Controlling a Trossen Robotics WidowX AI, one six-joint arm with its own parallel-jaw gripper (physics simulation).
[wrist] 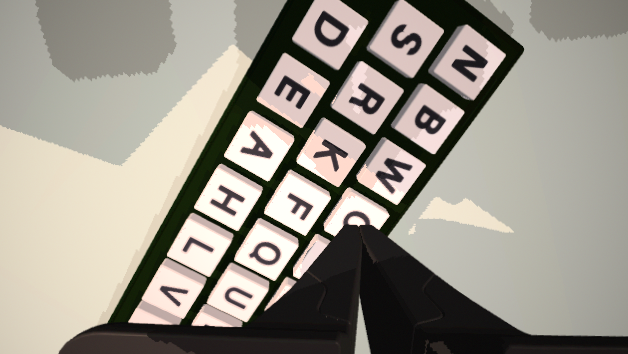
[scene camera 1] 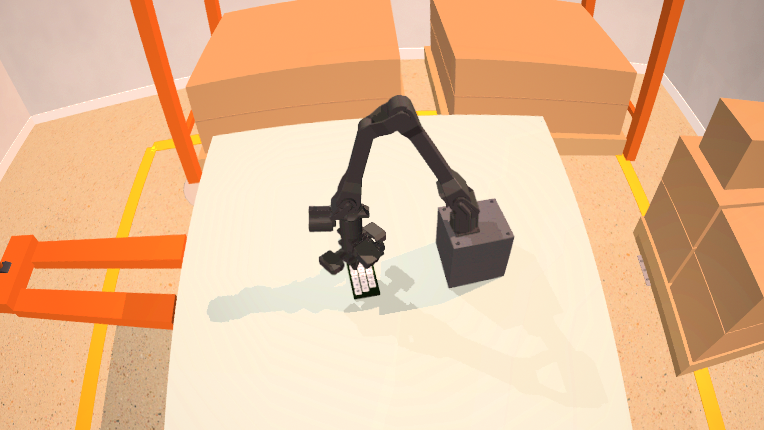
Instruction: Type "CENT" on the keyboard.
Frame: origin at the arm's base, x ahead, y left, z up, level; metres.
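Seen in the pictures: gripper, fingertip midpoint: (wrist: pixel 357 238) (scene camera 1: pixel 354 269); arm's base, origin of the base link: (scene camera 1: pixel 464 226).
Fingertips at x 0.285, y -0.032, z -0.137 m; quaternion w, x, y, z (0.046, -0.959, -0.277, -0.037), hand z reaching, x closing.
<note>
Offsets run from my fingertips to a thing's top centre. Level surfaces: height alone.
The keyboard @[0.018 m back, 0.031 m right, 0.015 m down] (scene camera 1: pixel 367 293) (wrist: pixel 513 48) is a narrow dark green board with three rows of white letter keys. It lies on the table under my gripper. My gripper (scene camera 1: pixel 355 265) (wrist: pixel 357 238) is shut and empty, pointing down. In the wrist view its tips overlap the lower edge of the C key @[0.003 m ahead, 0.000 m left, 0.015 m down] (wrist: pixel 356 206); whether they touch it I cannot tell. The N key @[0.003 m ahead, 0.061 m left, 0.015 m down] (wrist: pixel 468 62) is at the upper right end and the E key @[0.038 m back, 0.026 m left, 0.015 m down] (wrist: pixel 293 91) is in the left row, second from the top in view. Several keys are hidden behind the fingers, and no T key is readable.
The pale table @[0.031 m down] (scene camera 1: pixel 278 373) carries the arm's dark base box (scene camera 1: pixel 473 261) right of the keyboard. Orange forks (scene camera 1: pixel 106 251) reach the table's left edge. Large cartons (scene camera 1: pixel 299 42) (scene camera 1: pixel 534 37) stand behind the table, and more boxes (scene camera 1: pixel 711 256) stand at the right.
</note>
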